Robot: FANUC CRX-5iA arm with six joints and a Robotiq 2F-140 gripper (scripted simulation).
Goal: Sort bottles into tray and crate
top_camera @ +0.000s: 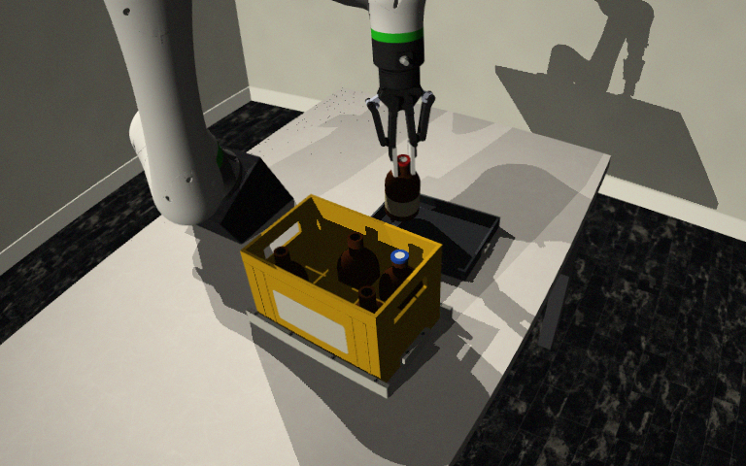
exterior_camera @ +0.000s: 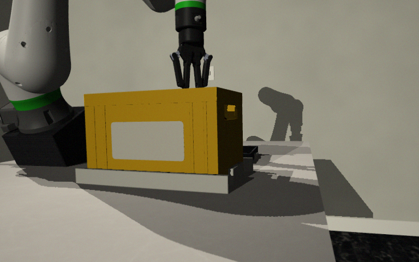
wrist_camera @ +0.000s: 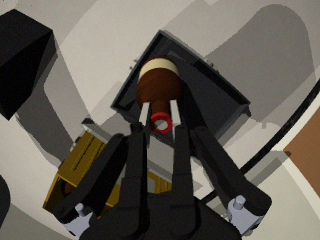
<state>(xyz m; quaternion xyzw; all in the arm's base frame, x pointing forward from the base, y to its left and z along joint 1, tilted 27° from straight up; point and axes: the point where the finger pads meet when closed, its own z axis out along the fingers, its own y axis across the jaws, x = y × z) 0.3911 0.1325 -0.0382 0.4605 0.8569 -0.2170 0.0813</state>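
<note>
My gripper is now 10 mm short of the yellow crate, 290 mm to the left of it and 90 mm above it. Round my hand: dark tray (60 mm ahead, 10 mm to the right, 160 mm below).
</note>
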